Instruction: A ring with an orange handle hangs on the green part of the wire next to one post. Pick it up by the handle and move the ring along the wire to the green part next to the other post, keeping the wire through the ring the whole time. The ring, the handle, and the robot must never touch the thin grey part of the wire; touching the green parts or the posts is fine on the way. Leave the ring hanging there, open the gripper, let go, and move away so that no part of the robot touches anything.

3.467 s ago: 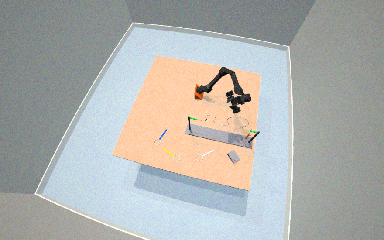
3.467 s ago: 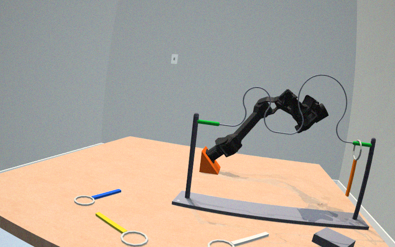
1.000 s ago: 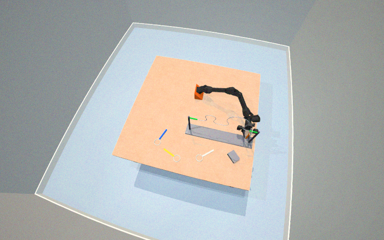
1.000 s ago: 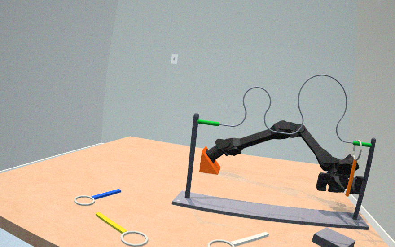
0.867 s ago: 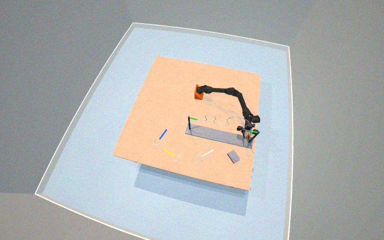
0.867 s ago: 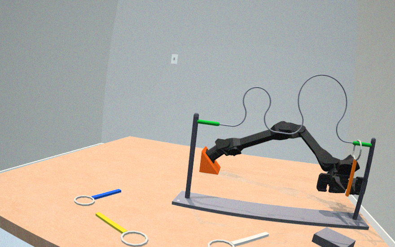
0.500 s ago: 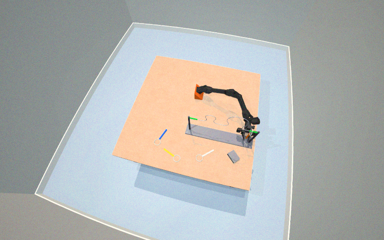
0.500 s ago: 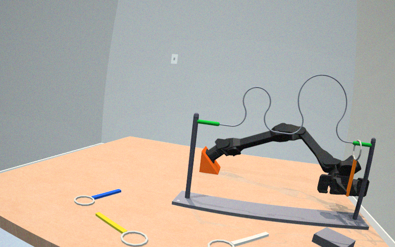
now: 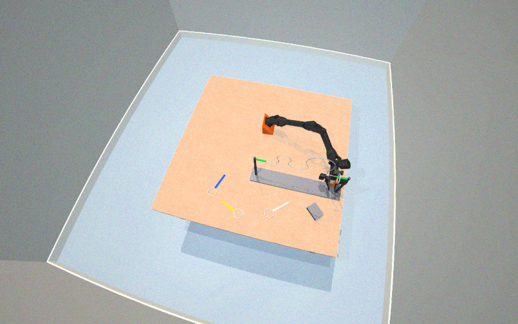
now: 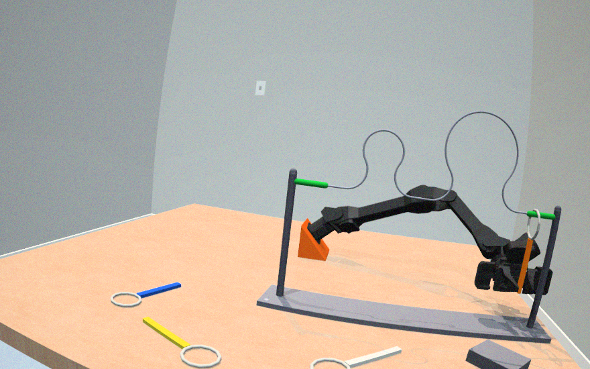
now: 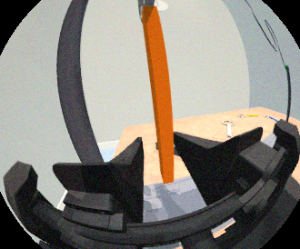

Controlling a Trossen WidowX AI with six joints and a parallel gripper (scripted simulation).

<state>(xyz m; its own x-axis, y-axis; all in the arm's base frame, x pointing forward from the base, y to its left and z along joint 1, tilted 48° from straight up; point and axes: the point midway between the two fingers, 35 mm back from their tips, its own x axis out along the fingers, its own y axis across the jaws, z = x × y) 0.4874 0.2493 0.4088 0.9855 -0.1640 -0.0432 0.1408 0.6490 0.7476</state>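
Now: gripper tip 40 mm past the orange-handled ring, 10 mm to the right of it and 90 mm below it. Also, from my gripper tip: yellow-handled ring (160 mm ahead, 640 mm to the right, 110 mm below); then grey block (120 mm ahead, 90 mm to the right, 100 mm below); then white-handled ring (130 mm ahead, 360 mm to the right, 110 mm below).
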